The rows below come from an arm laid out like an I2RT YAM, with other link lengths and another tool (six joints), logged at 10 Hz.
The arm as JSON. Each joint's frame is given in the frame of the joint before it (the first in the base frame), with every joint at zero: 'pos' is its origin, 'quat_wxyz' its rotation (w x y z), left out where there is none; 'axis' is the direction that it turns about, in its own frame. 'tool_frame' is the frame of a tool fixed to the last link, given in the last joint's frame.
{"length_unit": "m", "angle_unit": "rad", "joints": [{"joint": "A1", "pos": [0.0, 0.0, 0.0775], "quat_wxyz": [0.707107, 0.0, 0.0, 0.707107], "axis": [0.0, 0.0, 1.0]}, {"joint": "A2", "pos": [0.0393, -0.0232, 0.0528], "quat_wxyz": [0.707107, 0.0, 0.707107, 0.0], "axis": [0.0, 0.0, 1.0]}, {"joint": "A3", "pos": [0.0, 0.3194, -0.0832], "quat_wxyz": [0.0, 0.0, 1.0, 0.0], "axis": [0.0, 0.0, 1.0]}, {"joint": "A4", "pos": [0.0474, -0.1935, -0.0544], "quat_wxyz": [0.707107, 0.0, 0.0, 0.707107], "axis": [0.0, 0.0, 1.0]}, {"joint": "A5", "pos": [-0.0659, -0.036, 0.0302], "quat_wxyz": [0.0, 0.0, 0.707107, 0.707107], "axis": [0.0, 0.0, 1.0]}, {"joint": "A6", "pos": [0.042, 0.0, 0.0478], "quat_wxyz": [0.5, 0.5, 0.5, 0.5], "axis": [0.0, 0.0, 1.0]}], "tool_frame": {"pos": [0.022, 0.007, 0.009], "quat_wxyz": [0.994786, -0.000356, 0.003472, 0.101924]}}
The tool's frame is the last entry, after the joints.
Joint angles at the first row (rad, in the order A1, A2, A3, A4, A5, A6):
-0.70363, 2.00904, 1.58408, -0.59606, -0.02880, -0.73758
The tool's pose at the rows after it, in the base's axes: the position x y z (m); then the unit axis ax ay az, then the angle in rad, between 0 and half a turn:
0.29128 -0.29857 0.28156 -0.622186 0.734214 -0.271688 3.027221
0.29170 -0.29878 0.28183 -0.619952 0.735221 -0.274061 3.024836
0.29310 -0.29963 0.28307 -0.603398 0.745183 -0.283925 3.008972
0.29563 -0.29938 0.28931 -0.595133 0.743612 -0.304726 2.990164
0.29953 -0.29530 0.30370 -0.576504 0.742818 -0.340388 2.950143
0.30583 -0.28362 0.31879 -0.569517 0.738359 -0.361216 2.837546
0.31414 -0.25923 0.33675 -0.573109 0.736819 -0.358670 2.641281
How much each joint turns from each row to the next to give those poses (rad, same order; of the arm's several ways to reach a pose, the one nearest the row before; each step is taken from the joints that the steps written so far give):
0.00000, 0.00154, 0.00000, 0.00955, -0.00038, 0.00114
0.00039, -0.00001, 0.00002, 0.00531, 0.00000, 0.00535
0.00152, -0.00040, 0.00071, 0.02254, 0.00000, 0.04157
0.00418, -0.01065, 0.00003, 0.03586, -0.00420, 0.01755
0.01374, -0.02787, 0.00111, 0.05380, -0.00458, 0.04653
0.02290, -0.03584, 0.00042, 0.03623, -0.07438, 0.06105
0.04157, -0.05151, -0.00002, 0.01259, -0.14611, 0.10414

